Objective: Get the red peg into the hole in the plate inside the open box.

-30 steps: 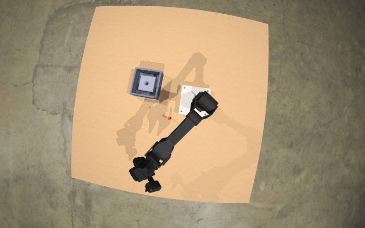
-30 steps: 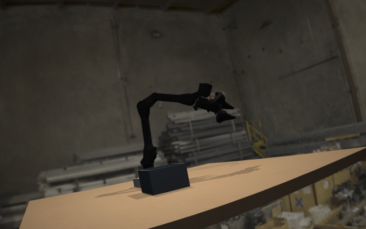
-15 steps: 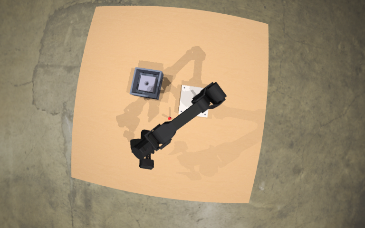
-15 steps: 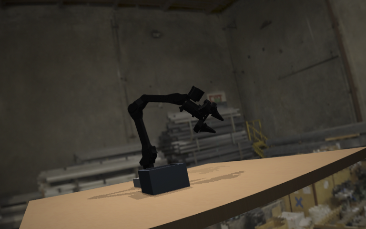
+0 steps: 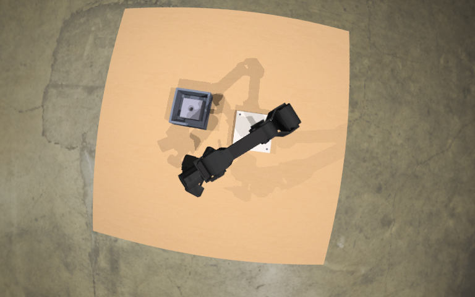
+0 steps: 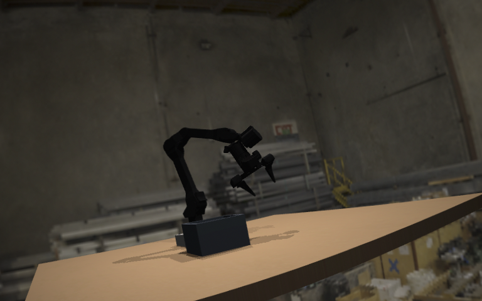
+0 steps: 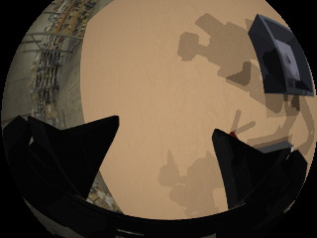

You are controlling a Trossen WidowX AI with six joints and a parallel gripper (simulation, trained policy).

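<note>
My gripper tip is 12 cm above the red peg, 9 cm to the left of it and 6 cm past it. From my gripper tip the other things lie so: grey plate 27 cm to the right, 11 cm below, 10 cm ahead; then box 27 cm to the right, 13 cm below, 10 cm ahead.
</note>
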